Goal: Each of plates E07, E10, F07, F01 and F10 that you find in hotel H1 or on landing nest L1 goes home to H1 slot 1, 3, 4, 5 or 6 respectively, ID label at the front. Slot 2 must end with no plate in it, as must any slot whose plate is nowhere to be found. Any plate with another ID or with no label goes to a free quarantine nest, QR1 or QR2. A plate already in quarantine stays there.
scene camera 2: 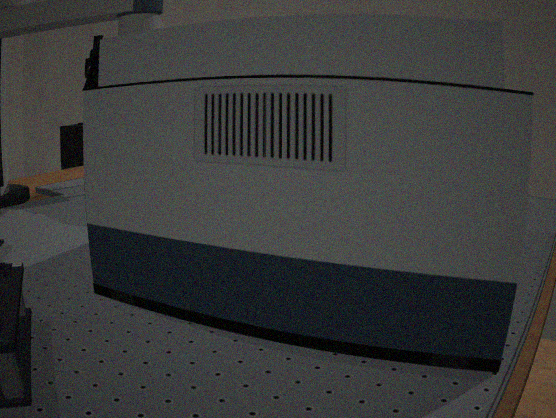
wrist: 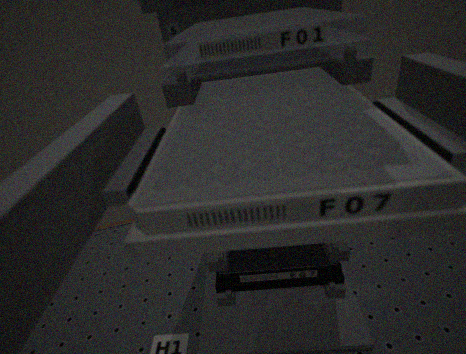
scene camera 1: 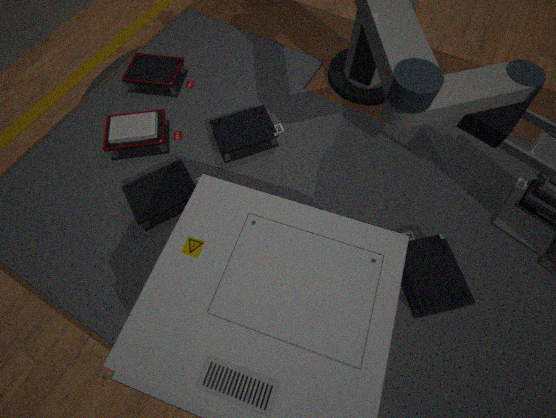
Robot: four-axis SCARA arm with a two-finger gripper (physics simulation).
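Pixels of known places: gripper, between the fingertips: [wrist: 265,101]; arm's base, origin of its link: [scene camera 1: 365,77].
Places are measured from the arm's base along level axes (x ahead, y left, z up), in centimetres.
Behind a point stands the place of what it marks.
Observation:
In the wrist view, my gripper [wrist: 265,101] {x 26.5, y 49.2, z 22.6 cm} is shut on a pale plate [wrist: 280,165] {x 25.7, y 45.2, z 22.0 cm} labelled F07, which lies flat between the fingers with its label facing the camera. Behind and higher, a plate [wrist: 265,47] {x 27.0, y 50.6, z 24.3 cm} labelled F01 rests on supports in hotel H1 [wrist: 280,322] {x 27.3, y 52.4, z 2.1 cm}. Low in the hotel, beneath the held plate, is a dark plate [wrist: 280,270] {x 27.1, y 50.8, z 10.7 cm} whose faint label ends in 07; its first letter is unclear. In scene camera 1, a white plate [scene camera 1: 132,127] {x 58.1, y -45.9, z 7.7 cm} sits on a red-rimmed nest [scene camera 1: 134,145] {x 62.0, y -42.6, z 6.3 cm}. Another red-rimmed nest [scene camera 1: 150,81] {x 41.2, y -54.6, z 6.2 cm} holds no plate. Nest L1 cannot be identified.
A large white cabinet [scene camera 1: 300,295] {x 78.1, y 15.7, z 25.8 cm} [scene camera 2: 400,165] {x 93.6, y -5.2, z 15.6 cm} covers much of both scene views. Dark stands [scene camera 1: 245,132] {x 43.3, y -18.8, z 6.3 cm} [scene camera 1: 160,192] {x 69.8, y -27.2, z 6.3 cm} [scene camera 1: 440,275] {x 55.3, y 40.0, z 6.3 cm} are around it. The arm [scene camera 1: 475,90] {x 32.4, y 26.1, z 33.8 cm} reaches to the right. A transparent base [scene camera 1: 517,220] {x 29.8, y 54.1, z 2.1 cm} shows at the right edge.

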